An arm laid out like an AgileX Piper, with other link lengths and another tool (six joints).
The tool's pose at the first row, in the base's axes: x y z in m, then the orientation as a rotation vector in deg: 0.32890, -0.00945, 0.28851, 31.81, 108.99, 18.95
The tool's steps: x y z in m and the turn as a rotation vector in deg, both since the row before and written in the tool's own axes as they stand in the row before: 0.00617, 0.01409, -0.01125, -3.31, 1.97, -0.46; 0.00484, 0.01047, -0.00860, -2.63, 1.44, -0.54; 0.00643, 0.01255, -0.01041, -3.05, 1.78, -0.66; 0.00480, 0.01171, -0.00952, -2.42, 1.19, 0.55; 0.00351, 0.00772, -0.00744, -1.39, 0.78, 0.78; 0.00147, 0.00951, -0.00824, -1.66, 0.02, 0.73; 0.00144, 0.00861, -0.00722, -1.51, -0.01, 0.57; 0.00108, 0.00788, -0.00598, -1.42, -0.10, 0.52; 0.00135, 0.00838, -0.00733, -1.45, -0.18, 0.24
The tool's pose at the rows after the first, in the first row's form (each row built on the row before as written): 0.31973, 0.00610, 0.29461, 29.00, 110.08, 22.40; 0.31187, 0.01722, 0.29924, 26.58, 110.80, 24.99; 0.30143, 0.03029, 0.30447, 23.69, 111.67, 28.00; 0.29161, 0.04124, 0.31034, 22.48, 111.96, 31.02; 0.28365, 0.04803, 0.31457, 22.22, 112.15, 33.08; 0.27576, 0.05484, 0.32178, 21.91, 111.50, 35.14; 0.26861, 0.06084, 0.32820, 21.53, 110.87, 36.94; 0.26258, 0.06615, 0.33407, 21.18, 110.18, 38.59; 0.25506, 0.07141, 0.34051, 20.56, 109.41, 40.05
